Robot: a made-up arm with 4 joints.
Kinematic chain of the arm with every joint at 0, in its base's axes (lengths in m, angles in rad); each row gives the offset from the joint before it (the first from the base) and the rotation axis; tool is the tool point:
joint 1: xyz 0 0 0.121 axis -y
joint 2: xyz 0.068 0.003 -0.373 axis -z
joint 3: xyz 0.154 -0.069 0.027 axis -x
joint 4: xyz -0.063 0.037 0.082 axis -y
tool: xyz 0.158 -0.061 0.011
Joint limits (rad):
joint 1: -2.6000..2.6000
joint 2: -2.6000..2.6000
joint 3: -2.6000..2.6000
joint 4: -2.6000..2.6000
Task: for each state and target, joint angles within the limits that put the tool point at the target. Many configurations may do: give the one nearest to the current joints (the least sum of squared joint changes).
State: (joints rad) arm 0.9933 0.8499 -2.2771 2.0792
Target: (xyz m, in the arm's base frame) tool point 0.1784 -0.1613 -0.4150
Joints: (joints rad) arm 0.3731 0.9806 -2.6000 1.5557
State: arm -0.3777 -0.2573 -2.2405 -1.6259
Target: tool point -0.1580 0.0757 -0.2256
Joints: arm -0.8987 -0.5534 -1.9785 -1.4083
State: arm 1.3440 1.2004 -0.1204 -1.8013
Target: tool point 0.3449 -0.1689 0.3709
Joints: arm 1.9337 0.8285 -0.1349 -1.2183
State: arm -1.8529 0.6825 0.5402 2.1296
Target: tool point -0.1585 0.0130 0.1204
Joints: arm -1.7949 1.2260 0.3389 2.2804
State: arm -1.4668 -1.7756 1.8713 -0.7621
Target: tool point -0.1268 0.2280 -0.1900
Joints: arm -0.7138 -1.7441 1.8713 -0.7432
